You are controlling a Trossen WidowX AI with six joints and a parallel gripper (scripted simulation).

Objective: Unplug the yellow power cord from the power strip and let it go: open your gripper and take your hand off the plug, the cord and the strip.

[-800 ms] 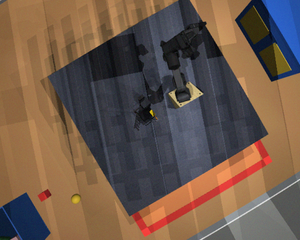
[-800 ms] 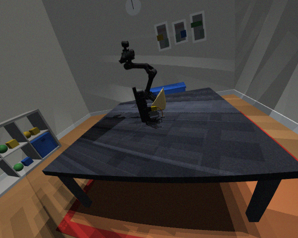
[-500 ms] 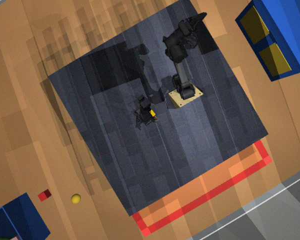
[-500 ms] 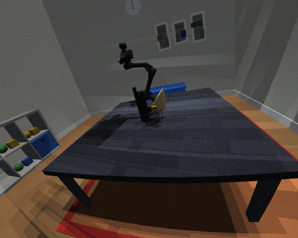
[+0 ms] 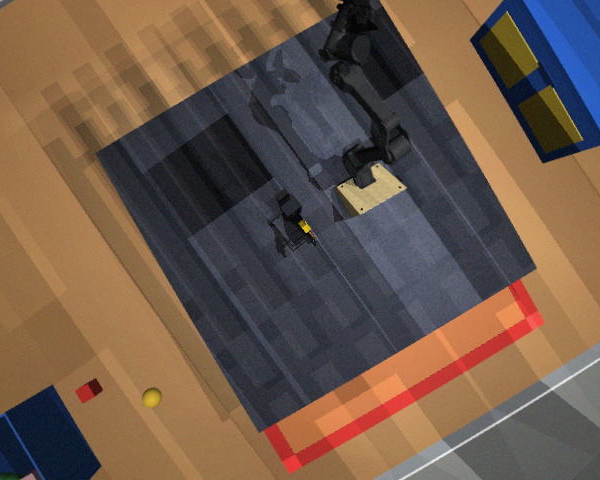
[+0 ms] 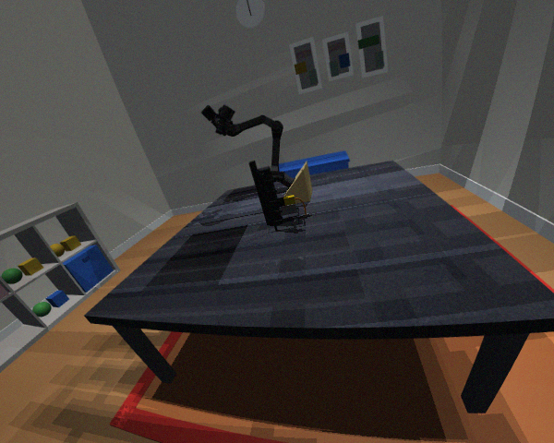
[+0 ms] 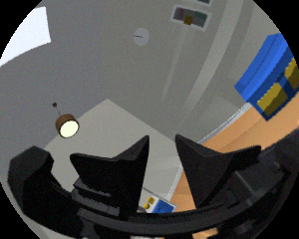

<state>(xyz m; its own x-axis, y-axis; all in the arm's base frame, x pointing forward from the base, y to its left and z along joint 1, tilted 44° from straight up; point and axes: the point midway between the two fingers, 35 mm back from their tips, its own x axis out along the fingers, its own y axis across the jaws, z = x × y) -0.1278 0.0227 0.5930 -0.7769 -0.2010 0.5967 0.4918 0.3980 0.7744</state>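
Now: the yellow plug 44 cm to the left of my gripper tip, 44 cm below it and 43 cm ahead of it.
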